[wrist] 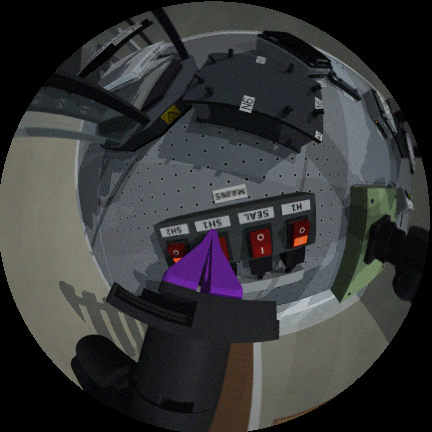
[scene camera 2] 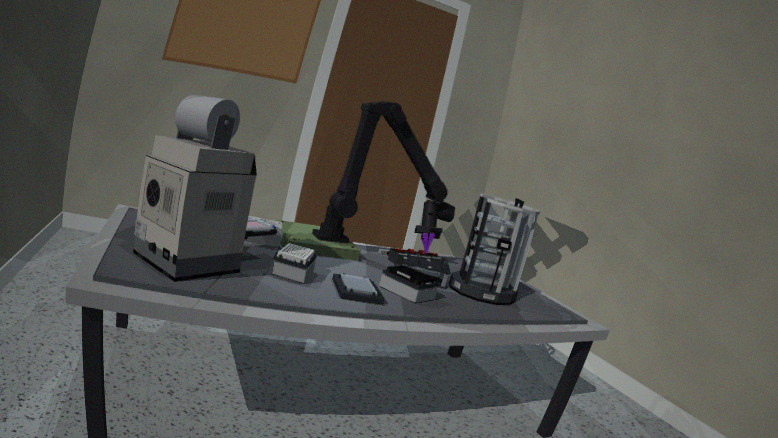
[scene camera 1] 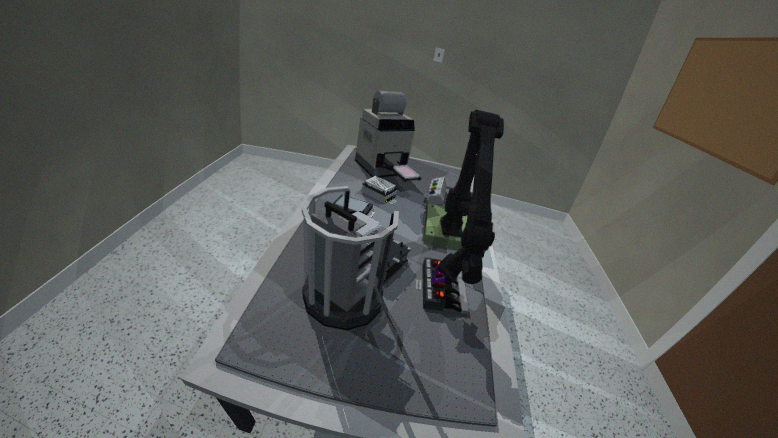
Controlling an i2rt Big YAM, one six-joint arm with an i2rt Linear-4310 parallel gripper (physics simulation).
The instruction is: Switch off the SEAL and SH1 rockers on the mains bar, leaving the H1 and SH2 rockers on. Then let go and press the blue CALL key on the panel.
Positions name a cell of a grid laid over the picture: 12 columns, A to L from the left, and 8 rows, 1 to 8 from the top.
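Note:
In the wrist view I see my gripper (wrist: F5). Scene camera 1 shows me a tall rack tower (scene camera 1: F5), and in scene camera 2 I can see the tall rack tower (scene camera 2: H5) as well.

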